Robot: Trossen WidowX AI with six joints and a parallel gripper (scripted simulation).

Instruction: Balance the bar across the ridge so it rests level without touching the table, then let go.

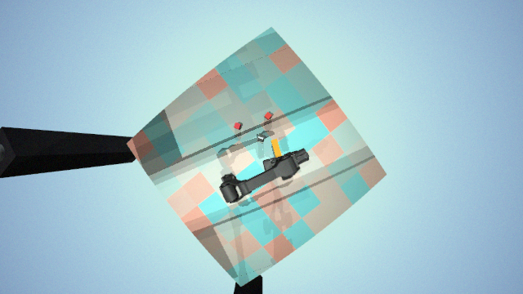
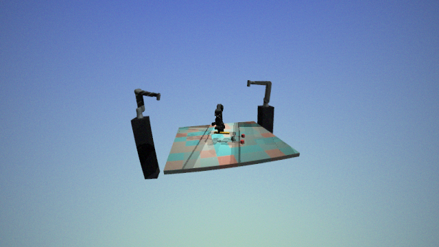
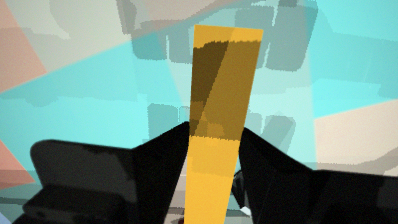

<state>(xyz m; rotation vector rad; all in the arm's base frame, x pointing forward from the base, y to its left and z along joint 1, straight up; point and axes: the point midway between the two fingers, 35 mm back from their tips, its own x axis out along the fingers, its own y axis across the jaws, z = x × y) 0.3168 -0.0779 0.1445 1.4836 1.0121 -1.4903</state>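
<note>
Now: gripper tip 10 mm short of the yellow bar and 30 mm to the right of it. Round my gripper tip: grey ridge (160 mm to the left, 60 mm below).
</note>
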